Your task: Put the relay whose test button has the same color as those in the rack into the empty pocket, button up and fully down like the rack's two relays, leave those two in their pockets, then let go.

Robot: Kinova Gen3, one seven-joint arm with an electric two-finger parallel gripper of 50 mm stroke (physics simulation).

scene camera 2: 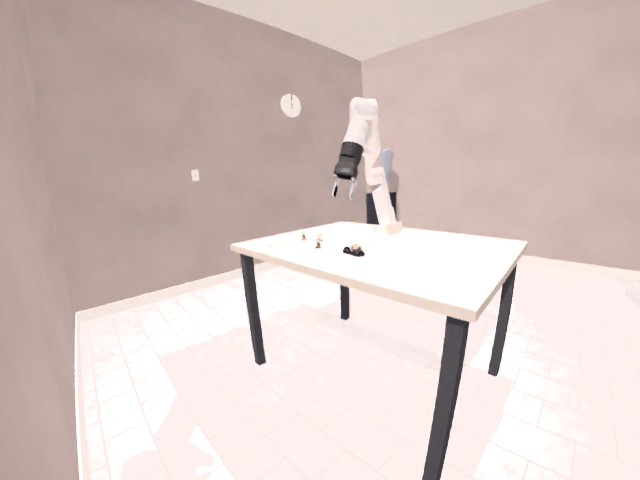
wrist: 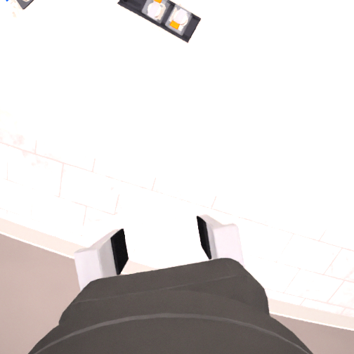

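Pixels of known places: gripper, fingertip midpoint: (scene camera 2: pixel 341 197); arm's base, origin of the base link: (scene camera 2: pixel 387 224).
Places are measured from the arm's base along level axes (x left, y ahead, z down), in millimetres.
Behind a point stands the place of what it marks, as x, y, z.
The black rack (scene camera 2: pixel 353 252) {198, 486, 33} (wrist: pixel 194 30) lies on the table; in the wrist view it is cut off by the top edge. Two relays (wrist: pixel 156 9) (wrist: pixel 179 20) with orange test buttons sit in it side by side. Two loose items, probably relays (scene camera 2: pixel 318 241) {1, 513, 9} (scene camera 2: pixel 303 236) {-211, 443, 24}, stand on the table left of the rack in the scene view; their button colors are too small to tell. A dark part with a blue spot shows at the wrist view's top left corner, mostly cut off. My gripper (scene camera 2: pixel 343 196) {273, 621, -202} (wrist: pixel 162 237) is open and empty, high above the table.
The white table (scene camera 2: pixel 439 258) {482, 305, 47} has dark legs. The arm's base (scene camera 2: pixel 388 227) {47, 56, 5} stands at its back edge. A pale, flat thing, too faint to identify, lies near the table's left corner in the scene view. A wall clock (scene camera 2: pixel 290 105) hangs behind.
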